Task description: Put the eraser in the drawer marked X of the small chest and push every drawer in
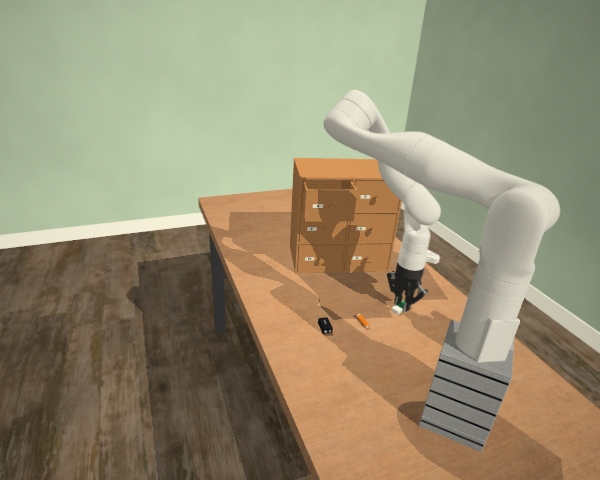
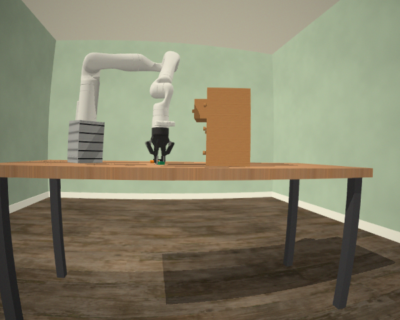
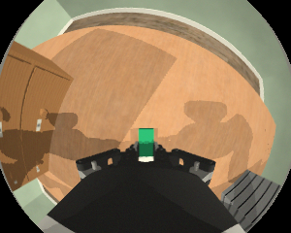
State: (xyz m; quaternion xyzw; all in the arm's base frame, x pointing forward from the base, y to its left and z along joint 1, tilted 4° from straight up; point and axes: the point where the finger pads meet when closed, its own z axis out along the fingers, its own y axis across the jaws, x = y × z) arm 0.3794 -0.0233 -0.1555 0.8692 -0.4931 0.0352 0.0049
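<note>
The orange pencil stub lies 5 cm behind my hand, 14 cm to the left of it and 1 cm below it. Also, from my hand: black block 7 cm behind, 25 cm to the left, 1 cm below; white eraser 1 cm to the left, 1 cm below.
</note>
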